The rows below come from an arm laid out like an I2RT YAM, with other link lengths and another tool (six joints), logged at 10 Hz.
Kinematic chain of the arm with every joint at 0, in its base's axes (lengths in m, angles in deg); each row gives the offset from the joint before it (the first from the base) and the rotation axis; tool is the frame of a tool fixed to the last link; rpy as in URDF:
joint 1: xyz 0 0 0.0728 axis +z
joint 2: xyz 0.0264 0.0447 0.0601 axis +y
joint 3: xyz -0.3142 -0.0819 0 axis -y
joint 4: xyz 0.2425 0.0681 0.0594 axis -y
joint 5: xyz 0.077 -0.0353 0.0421 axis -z
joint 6: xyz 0.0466 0 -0.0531 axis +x
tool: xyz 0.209 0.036 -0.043 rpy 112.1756 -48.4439 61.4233
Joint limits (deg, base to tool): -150..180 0..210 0..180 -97..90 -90..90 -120..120
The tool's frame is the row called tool.
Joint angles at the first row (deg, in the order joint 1, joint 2, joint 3, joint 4, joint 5, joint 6):
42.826, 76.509, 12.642, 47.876, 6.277, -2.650
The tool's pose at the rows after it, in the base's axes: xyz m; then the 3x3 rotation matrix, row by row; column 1 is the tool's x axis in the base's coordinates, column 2 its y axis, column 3 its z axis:
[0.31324 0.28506 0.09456], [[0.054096 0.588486 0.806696], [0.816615 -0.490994 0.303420], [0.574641 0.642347 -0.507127]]
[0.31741 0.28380 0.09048], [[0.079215 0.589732 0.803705], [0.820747 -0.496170 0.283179], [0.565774 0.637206 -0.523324]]
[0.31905 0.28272 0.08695], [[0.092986 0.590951 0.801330], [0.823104 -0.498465 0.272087], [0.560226 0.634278 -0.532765]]
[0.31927 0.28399 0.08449], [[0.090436 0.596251 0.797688], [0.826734 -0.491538 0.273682], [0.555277 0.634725 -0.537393]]
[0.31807 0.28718 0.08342], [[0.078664 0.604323 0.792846], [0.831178 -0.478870 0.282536], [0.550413 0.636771 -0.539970]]
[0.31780 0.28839 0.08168], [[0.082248 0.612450 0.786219], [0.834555 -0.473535 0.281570], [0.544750 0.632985 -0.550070]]
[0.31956 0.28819 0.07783], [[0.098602 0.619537 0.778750], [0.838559 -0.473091 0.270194], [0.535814 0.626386 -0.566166]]
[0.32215 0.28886 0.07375], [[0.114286 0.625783 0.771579], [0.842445 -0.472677 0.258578], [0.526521 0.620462 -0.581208]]
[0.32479 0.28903 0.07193], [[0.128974 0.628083 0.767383], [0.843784 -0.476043 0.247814], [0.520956 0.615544 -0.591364]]
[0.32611 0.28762 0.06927], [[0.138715 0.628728 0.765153], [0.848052 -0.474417 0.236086], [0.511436 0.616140 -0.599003]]
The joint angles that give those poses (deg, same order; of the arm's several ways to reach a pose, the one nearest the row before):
42.758, 78.070, 13.967, 46.578, 7.441, -2.061
42.795, 78.862, 15.038, 45.147, 8.438, -1.467
42.823, 79.465, 15.364, 44.740, 8.962, -1.133
42.725, 80.110, 15.590, 44.814, 8.589, -1.357
42.774, 80.502, 15.947, 44.639, 7.890, -1.819
42.787, 80.611, 16.656, 43.348, 7.694, -1.703
42.728, 81.157, 17.646, 41.766, 7.970, -1.260
42.719, 82.089, 18.750, 40.497, 8.305, -0.841
42.716, 82.601, 19.717, 39.296, 8.745, -0.383
42.742, 82.910, 20.199, 38.438, 9.224, -0.352

